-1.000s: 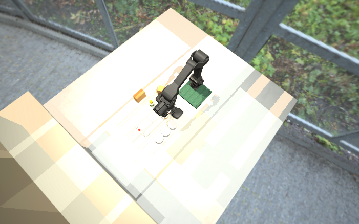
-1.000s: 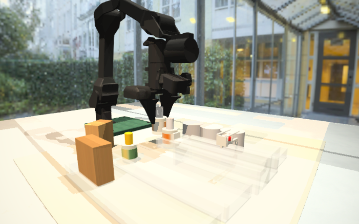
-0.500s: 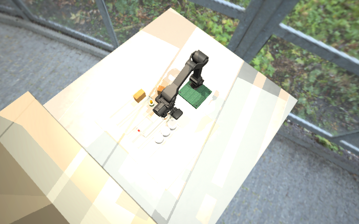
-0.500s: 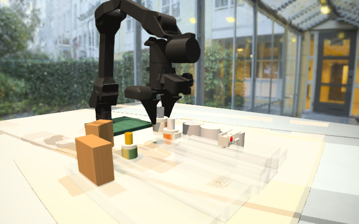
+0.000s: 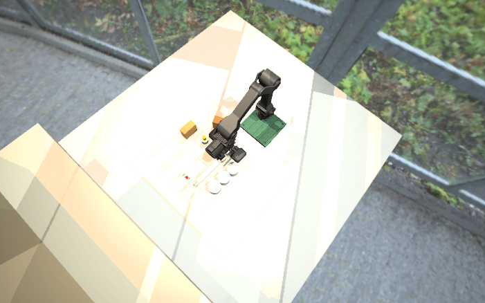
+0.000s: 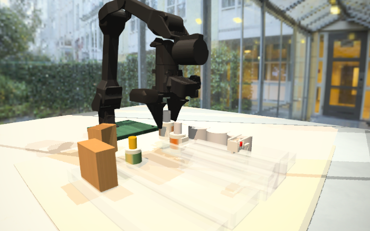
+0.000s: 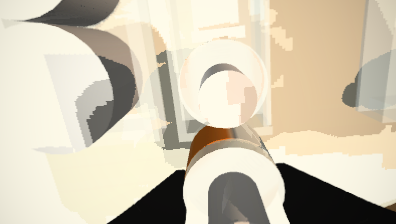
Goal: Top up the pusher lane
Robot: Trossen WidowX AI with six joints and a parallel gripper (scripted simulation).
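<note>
Right now my gripper tip is 18 cm short of the clear lane and 4 cm above it. Round my gripper tip: pusher plate: 15 cm ahead, 1 cm to the right, 1 cm below.
</note>
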